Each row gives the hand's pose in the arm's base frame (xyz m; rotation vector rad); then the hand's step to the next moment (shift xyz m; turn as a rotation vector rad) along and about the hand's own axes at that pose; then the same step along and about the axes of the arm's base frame.
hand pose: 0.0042 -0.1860 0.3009 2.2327 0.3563 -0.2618
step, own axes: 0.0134 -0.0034 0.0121 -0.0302 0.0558 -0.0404
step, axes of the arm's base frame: 0.0106 -0.0051 -0.0141 -0.0066 -0.0075 0.0745
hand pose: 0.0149 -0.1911 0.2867 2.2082 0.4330 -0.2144
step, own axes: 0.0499 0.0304 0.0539 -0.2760 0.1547 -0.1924
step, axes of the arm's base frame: 0.0575 -0.0481 -0.0264 -0.1959 -0.0027 0.3142
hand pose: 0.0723 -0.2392 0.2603 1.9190 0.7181 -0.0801
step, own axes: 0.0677 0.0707 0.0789 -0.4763 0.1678 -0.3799
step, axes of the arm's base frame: 0.1120 -0.0570 -0.0036 -0.4014 0.0640 0.4839
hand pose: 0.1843 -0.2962 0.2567 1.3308 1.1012 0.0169
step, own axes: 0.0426 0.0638 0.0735 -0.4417 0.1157 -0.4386
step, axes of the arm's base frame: 0.1051 -0.0108 0.0111 -0.4496 0.1119 0.4315
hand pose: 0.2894 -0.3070 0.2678 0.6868 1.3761 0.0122
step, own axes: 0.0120 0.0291 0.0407 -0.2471 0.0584 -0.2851
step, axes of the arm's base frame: 0.0503 0.0103 0.0038 -0.2896 0.0750 0.2372
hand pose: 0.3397 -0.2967 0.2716 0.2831 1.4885 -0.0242
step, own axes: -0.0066 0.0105 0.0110 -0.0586 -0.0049 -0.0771
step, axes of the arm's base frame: 0.0122 0.0069 0.0089 -0.0815 0.0016 0.0525
